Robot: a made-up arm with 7 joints. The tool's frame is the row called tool. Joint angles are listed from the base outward.
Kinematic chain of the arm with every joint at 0, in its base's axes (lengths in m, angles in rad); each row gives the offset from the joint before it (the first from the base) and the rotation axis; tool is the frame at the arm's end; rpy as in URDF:
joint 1: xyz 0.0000 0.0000 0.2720 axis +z
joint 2: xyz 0.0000 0.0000 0.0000 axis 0 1 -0.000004
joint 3: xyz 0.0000 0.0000 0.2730 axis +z
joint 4: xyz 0.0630 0.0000 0.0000 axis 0 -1 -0.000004
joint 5: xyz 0.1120 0.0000 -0.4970 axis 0 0.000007 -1
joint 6: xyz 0.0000 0.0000 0.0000 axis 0 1 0.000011
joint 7: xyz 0.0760 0.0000 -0.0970 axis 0 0.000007 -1
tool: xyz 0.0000 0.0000 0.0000 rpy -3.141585 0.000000 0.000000
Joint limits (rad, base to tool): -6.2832..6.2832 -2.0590..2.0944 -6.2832..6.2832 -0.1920..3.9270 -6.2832..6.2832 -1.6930..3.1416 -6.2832..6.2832
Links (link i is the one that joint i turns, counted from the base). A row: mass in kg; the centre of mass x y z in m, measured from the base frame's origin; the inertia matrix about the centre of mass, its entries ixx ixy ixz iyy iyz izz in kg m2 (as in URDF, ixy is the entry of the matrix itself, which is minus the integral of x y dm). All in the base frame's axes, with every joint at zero. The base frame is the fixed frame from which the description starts. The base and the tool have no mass.
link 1: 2.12; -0.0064 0.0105 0.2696; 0.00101 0 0 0.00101 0 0.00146
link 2: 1.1; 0.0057 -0.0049 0.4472; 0.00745 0 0 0.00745 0 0.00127
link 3: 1.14; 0.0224 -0.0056 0.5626; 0.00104 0 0 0.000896 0 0.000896
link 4: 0.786; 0.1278 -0.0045 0.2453; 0.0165 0 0.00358 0.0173 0 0.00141
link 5: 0.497; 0.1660 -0.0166 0.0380; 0.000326 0 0 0.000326 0 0.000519
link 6: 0.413; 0.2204 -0.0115 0.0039; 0.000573 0 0.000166 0.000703 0 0.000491
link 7: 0.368; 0.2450 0.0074 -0.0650; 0.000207 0 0 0.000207 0 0.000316
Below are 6 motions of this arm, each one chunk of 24 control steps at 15 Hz.
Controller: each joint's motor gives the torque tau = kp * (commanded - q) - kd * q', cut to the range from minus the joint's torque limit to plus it. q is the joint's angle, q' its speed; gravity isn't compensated. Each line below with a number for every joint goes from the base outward.
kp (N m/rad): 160 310 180 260 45 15 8.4
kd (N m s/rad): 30 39 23 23 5.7 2 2
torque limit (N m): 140 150 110 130 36 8.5 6
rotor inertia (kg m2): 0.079 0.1 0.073 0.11 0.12 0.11 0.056
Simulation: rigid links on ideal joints. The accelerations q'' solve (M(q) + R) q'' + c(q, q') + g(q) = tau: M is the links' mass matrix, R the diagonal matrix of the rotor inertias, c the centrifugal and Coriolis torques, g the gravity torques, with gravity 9.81 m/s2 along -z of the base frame. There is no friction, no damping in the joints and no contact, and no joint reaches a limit. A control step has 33 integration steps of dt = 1/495 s. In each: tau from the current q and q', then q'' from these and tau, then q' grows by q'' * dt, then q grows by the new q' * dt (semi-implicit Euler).
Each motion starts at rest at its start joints. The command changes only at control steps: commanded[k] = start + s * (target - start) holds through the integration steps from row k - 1 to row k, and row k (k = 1, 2, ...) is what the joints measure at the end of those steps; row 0 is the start. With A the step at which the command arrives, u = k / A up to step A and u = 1 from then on. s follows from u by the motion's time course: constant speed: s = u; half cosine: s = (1 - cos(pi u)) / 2; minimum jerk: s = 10 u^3 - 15 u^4 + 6 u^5; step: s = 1 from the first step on.
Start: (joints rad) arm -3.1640 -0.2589 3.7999 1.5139 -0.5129 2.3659 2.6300
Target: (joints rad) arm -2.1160 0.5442 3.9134 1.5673 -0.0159 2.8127 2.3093
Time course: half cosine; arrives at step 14
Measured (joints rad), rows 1 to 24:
1: -3.1606 -0.2658 3.7975 1.5015 -0.5092 2.3646 2.6291
2: -3.1493 -0.2652 3.7932 1.4884 -0.4981 2.3629 2.6256
3: -3.1247 -0.2458 3.7912 1.4837 -0.4801 2.3679 2.6187
4: -3.0833 -0.2072 3.7935 1.4851 -0.4541 2.3837 2.6075
5: -3.0241 -0.1516 3.8004 1.4897 -0.4196 2.4103 2.5917
6: -2.9482 -0.0822 3.8116 1.4957 -0.3773 2.4460 2.5714
7: -2.8583 -0.0026 3.8264 1.5025 -0.3290 2.4883 2.5471
8: -2.7585 0.0833 3.8439 1.5096 -0.2767 2.5349 2.5197
9: -2.6536 0.1714 3.8629 1.5167 -0.2232 2.5836 2.4902
10: -2.5489 0.2575 3.8820 1.5237 -0.1711 2.6325 2.4600
11: -2.4495 0.3372 3.8998 1.5304 -0.1233 2.6795 2.4305
12: -2.3604 0.4065 3.9153 1.5364 -0.0823 2.7223 2.4030
13: -2.2857 0.4617 3.9275 1.5415 -0.0502 2.7586 2.3790
14: -2.2289 0.5000 3.9360 1.5452 -0.0286 2.7862 2.3595
15: -2.1900 0.5225 3.9401 1.5467 -0.0167 2.8035 2.3449
16: -2.1646 0.5343 3.9406 1.5461 -0.0110 2.8115 2.3344
17: -2.1482 0.5401 3.9393 1.5449 -0.0086 2.8131 2.3269
18: -2.1376 0.5427 3.9376 1.5437 -0.0077 2.8116 2.3215
19: -2.1306 0.5438 3.9362 1.5429 -0.0075 2.8093 2.3176
20: -2.1260 0.5443 3.9351 1.5423 -0.0074 2.8073 2.3148
21: -2.1228 0.5445 3.9343 1.5420 -0.0074 2.8060 2.3128
22: -2.1207 0.5445 3.9338 1.5418 -0.0075 2.8054 2.3114
23: -2.1192 0.5445 3.9335 1.5417 -0.0075 2.8051 2.3103
24: -2.1182 0.5445 3.9333 1.5417 -0.0075 2.8050 2.3096

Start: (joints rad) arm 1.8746 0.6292 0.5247 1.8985 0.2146 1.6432 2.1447
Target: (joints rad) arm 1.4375 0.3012 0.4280 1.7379 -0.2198 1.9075 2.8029
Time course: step
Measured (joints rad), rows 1 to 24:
1: 1.7869 0.5220 0.5128 1.7816 0.0775 1.6961 2.2559
2: 1.6823 0.4487 0.4735 1.7385 -0.0591 1.7892 2.3981
3: 1.5955 0.4047 0.4388 1.7238 -0.1401 1.8584 2.5093
4: 1.5347 0.3787 0.4186 1.7168 -0.1829 1.8983 2.5909
5: 1.4962 0.3637 0.4106 1.7124 -0.2034 1.9169 2.6498
6: 1.4731 0.3551 0.4097 1.7092 -0.2121 1.9228 2.6922
7: 1.4596 0.3503 0.4117 1.7071 -0.2152 1.9227 2.7226
8: 1.4516 0.3476 0.4143 1.7058 -0.2161 1.9205 2.7445
9: 1.4468 0.3461 0.4165 1.7050 -0.2161 1.9184 2.7603
10: 1.4437 0.3452 0.4181 1.7045 -0.2159 1.9169 2.7717
11: 1.4417 0.3448 0.4192 1.7043 -0.2157 1.9161 2.7800
12: 1.4404 0.3445 0.4198 1.7041 -0.2156 1.9158 2.7859
13: 1.4394 0.3443 0.4202 1.7040 -0.2155 1.9158 2.7903
14: 1.4388 0.3443 0.4205 1.7040 -0.2155 1.9158 2.7934
15: 1.4384 0.3442 0.4206 1.7040 -0.2154 1.9159 2.7956
16: 1.4381 0.3442 0.4207 1.7039 -0.2154 1.9159 2.7973
17: 1.4379 0.3442 0.4208 1.7039 -0.2154 1.9159 2.7985
18: 1.4378 0.3442 0.4208 1.7039 -0.2154 1.9159 2.7993
19: 1.4377 0.3442 0.4209 1.7039 -0.2154 1.9159 2.7999
20: 1.4376 0.3442 0.4209 1.7039 -0.2154 1.9159 2.8004
21: 1.4376 0.3442 0.4209 1.7039 -0.2154 1.9159 2.8007
22: 1.4376 0.3442 0.4209 1.7039 -0.2154 1.9159 2.8010
23: 1.4375 0.3442 0.4209 1.7039 -0.2154 1.9159 2.8011
24: 1.4375 0.3442 0.4209 1.7039 -0.2154 1.9159 2.8012

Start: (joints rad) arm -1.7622 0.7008 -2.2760 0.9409 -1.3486 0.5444 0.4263
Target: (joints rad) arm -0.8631 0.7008 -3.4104 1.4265 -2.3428 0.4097 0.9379
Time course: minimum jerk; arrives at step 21
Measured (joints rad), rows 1 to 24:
1: -1.7621 0.7011 -2.2678 0.9276 -1.3492 0.5429 0.4266
2: -1.7603 0.6992 -2.2617 0.9171 -1.3523 0.5380 0.4279
3: -1.7547 0.6980 -2.2654 0.9164 -1.3602 0.5325 0.4305
4: -1.7433 0.6974 -2.2805 0.9238 -1.3759 0.5273 0.4357
5: -1.7243 0.6970 -2.3085 0.9381 -1.4014 0.5221 0.4444
6: -1.6965 0.6966 -2.3500 0.9587 -1.4384 0.5162 0.4574
7: -1.6594 0.6962 -2.4052 0.9855 -1.4870 0.5088 0.4753
8: -1.6129 0.6958 -2.4734 1.0180 -1.5467 0.4997 0.4983
9: -1.5578 0.6956 -2.5529 1.0552 -1.6162 0.4890 0.5260
10: -1.4953 0.6956 -2.6416 1.0961 -1.6934 0.4769 0.5581
11: -1.4274 0.6958 -2.7367 1.1392 -1.7759 0.4641 0.5938
12: -1.3562 0.6962 -2.8353 1.1829 -1.8608 0.4513 0.6319
13: -1.2843 0.6968 -2.9340 1.2255 -1.9451 0.4392 0.6714
14: -1.2140 0.6975 -3.0294 1.2654 -2.0259 0.4281 0.7110
15: -1.1477 0.6982 -3.1183 1.3013 -2.1005 0.4186 0.7493
16: -1.0873 0.6988 -3.1978 1.3320 -2.1666 0.4105 0.7851
17: -1.0344 0.6992 -3.2653 1.3567 -2.2222 0.4039 0.8175
18: -0.9902 0.6994 -3.3193 1.3751 -2.2663 0.3985 0.8456
19: -0.9550 0.6994 -3.3594 1.3874 -2.2986 0.3942 0.8689
20: -0.9285 0.6993 -3.3862 1.3944 -2.3200 0.3908 0.8873
21: -0.9095 0.6989 -3.4021 1.3974 -2.3325 0.3881 0.9011
22: -0.8958 0.6984 -3.4108 1.3985 -2.3392 0.3856 0.9112
23: -0.8860 0.6979 -3.4153 1.3987 -2.3428 0.3834 0.9187
24: -0.8791 0.6975 -3.4177 1.3988 -2.3446 0.3817 0.9240

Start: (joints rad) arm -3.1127 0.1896 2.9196 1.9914 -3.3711 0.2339 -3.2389
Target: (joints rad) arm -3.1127 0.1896 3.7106 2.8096 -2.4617 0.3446 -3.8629
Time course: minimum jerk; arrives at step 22
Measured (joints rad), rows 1 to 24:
1: -3.1130 0.1861 2.9189 1.9825 -3.3713 0.2268 -3.2391
2: -3.1133 0.1784 2.9198 1.9748 -3.3700 0.2112 -3.2402
3: -3.1135 0.1721 2.9247 1.9755 -3.3646 0.1958 -3.2430
4: -3.1139 0.1683 2.9353 1.9865 -3.3526 0.1857 -3.2485
5: -3.1143 0.1665 2.9531 2.0081 -3.3323 0.1818 -3.2580
6: -3.1146 0.1658 2.9793 2.0399 -3.3025 0.1829 -3.2721
7: -3.1147 0.1658 3.0142 2.0813 -3.2627 0.1876 -3.2917
8: -3.1145 0.1661 3.0578 2.1316 -3.2134 0.1946 -3.3170
9: -3.1140 0.1669 3.1091 2.1896 -3.1553 0.2033 -3.3478
10: -3.1133 0.1682 3.1667 2.2537 -3.0899 0.2132 -3.3837
11: -3.1125 0.1701 3.2289 2.3221 -3.0192 0.2239 -3.4240
12: -3.1119 0.1727 3.2936 2.3927 -2.9453 0.2354 -3.4676
13: -3.1114 0.1760 3.3586 2.4633 -2.8705 0.2472 -3.5134
14: -3.1111 0.1798 3.4217 2.5316 -2.7973 0.2592 -3.5600
15: -3.1110 0.1839 3.4812 2.5955 -2.7280 0.2710 -3.6060
16: -3.1109 0.1880 3.5353 2.6528 -2.6647 0.2823 -3.6501
17: -3.1109 0.1917 3.5826 2.7020 -2.6093 0.2926 -3.6910
18: -3.1109 0.1948 3.6220 2.7418 -2.5629 0.3015 -3.7277
19: -3.1110 0.1970 3.6531 2.7717 -2.5265 0.3088 -3.7593
20: -3.1111 0.1985 3.6757 2.7919 -2.5001 0.3142 -3.7853
21: -3.1112 0.1991 3.6908 2.8036 -2.4827 0.3176 -3.8058
22: -3.1114 0.1990 3.6999 2.8089 -2.4728 0.3193 -3.8213
23: -3.1116 0.1982 3.7052 2.8106 -2.4676 0.3196 -3.8326
24: -3.1119 0.1972 3.7082 2.8108 -2.4650 0.3190 -3.8409

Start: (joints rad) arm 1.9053 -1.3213 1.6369 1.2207 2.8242 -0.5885 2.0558
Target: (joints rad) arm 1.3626 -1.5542 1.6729 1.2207 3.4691 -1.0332 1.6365
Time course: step
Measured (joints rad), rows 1 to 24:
1: 1.7839 -1.4226 1.6602 1.2499 3.0411 -0.6815 1.9830
2: 1.6520 -1.4931 1.6965 1.2317 3.2494 -0.8172 1.8935
3: 1.5518 -1.5340 1.7162 1.2165 3.3645 -0.9220 1.8248
4: 1.4847 -1.5566 1.7242 1.2118 3.4228 -0.9840 1.7744
5: 1.4416 -1.5687 1.7269 1.2128 3.4522 -1.0136 1.7375
6: 1.4142 -1.5753 1.7276 1.2154 3.4672 -1.0245 1.7107
7: 1.3965 -1.5788 1.7276 1.2176 3.4750 -1.0265 1.6912
8: 1.3849 -1.5807 1.7275 1.2192 3.4790 -1.0256 1.6771
9: 1.3773 -1.5818 1.7274 1.2202 3.4811 -1.0243 1.6668
10: 1.3723 -1.5824 1.7273 1.2209 3.4822 -1.0235 1.6594
11: 1.3690 -1.5827 1.7272 1.2213 3.4828 -1.0232 1.6540
12: 1.3668 -1.5829 1.7272 1.2216 3.4831 -1.0233 1.6500
13: 1.3654 -1.5830 1.7272 1.2218 3.4833 -1.0234 1.6472
14: 1.3644 -1.5830 1.7272 1.2219 3.4833 -1.0236 1.6452
15: 1.3638 -1.5830 1.7272 1.2220 3.4834 -1.0238 1.6437
16: 1.3634 -1.5830 1.7272 1.2220 3.4834 -1.0239 1.6426
17: 1.3631 -1.5830 1.7272 1.2221 3.4835 -1.0240 1.6418
18: 1.3629 -1.5830 1.7272 1.2221 3.4835 -1.0240 1.6412
19: 1.3628 -1.5831 1.7272 1.2221 3.4835 -1.0240 1.6408
20: 1.3627 -1.5831 1.7272 1.2221 3.4835 -1.0240 1.6405
21: 1.3627 -1.5831 1.7272 1.2221 3.4835 -1.0241 1.6403
22: 1.3627 -1.5831 1.7272 1.2221 3.4835 -1.0241 1.6401
23: 1.3626 -1.5831 1.7272 1.2221 3.4835 -1.0241 1.6400
24: 1.3626 -1.5831 1.7272 1.2221 3.4835 -1.0241 1.6400

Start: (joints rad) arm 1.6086 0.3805 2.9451 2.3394 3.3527 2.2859 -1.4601
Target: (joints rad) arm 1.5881 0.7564 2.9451 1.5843 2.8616 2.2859 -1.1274
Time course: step
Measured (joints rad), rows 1 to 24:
1: 1.5999 0.5585 2.9442 1.9648 3.1860 2.2957 -1.4036
2: 1.5971 0.6342 2.9377 1.7367 3.0354 2.3049 -1.3310
3: 1.5960 0.6753 2.9373 1.6298 2.9492 2.3085 -1.2749
4: 1.5945 0.7055 2.9380 1.5882 2.9038 2.3112 -1.2339
5: 1.5927 0.7280 2.9383 1.5749 2.8811 2.3149 -1.2043
6: 1.5911 0.7432 2.9383 1.5712 2.8700 2.3188 -1.1828
7: 1.5900 0.7524 2.9381 1.5700 2.8645 2.3218 -1.1673
8: 1.5893 0.7576 2.9381 1.5693 2.8616 2.3236 -1.1560
9: 1.5888 0.7603 2.9381 1.5687 2.8601 2.3241 -1.1479
10: 1.5886 0.7617 2.9381 1.5681 2.8593 2.3240 -1.1420
11: 1.5884 0.7623 2.9382 1.5678 2.8588 2.3236 -1.1378
12: 1.5883 0.7627 2.9382 1.5676 2.8585 2.3232 -1.1347
13: 1.5882 0.7628 2.9382 1.5675 2.8584 2.3229 -1.1325
14: 1.5882 0.7629 2.9382 1.5674 2.8583 2.3228 -1.1309
15: 1.5882 0.7630 2.9382 1.5674 2.8583 2.3227 -1.1297
16: 1.5881 0.7630 2.9382 1.5673 2.8582 2.3226 -1.1289
17: 1.5881 0.7630 2.9382 1.5673 2.8582 2.3226 -1.1283
18: 1.5881 0.7630 2.9382 1.5673 2.8582 2.3226 -1.1279
19: 1.5881 0.7630 2.9382 1.5673 2.8582 2.3226 -1.1275
20: 1.5881 0.7630 2.9382 1.5673 2.8582 2.3226 -1.1273
21: 1.5881 0.7630 2.9382 1.5673 2.8582 2.3226 -1.1272
22: 1.5881 0.7630 2.9382 1.5673 2.8582 2.3226 -1.1270
23: 1.5881 0.7630 2.9382 1.5673 2.8582 2.3226 -1.1269
24: 1.5881 0.7630 2.9382 1.5673 2.8582 2.3226 -1.1269

